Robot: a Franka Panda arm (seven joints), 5 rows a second.
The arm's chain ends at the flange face. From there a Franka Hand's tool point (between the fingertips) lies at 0.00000 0.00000 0.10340 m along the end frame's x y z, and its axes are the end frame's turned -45 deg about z.
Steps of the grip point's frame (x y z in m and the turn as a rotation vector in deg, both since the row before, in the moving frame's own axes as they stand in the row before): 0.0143 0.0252 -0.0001 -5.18 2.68 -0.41; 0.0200 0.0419 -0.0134 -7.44 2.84 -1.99; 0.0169 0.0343 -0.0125 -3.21 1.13 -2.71
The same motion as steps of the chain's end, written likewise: 0.0179 0.0046 0.0004 -1.77 5.56 -0.41; 0.0306 0.0099 -0.0124 -3.25 7.27 -1.99; 0.0306 0.0098 -0.0123 -1.47 3.07 -2.71
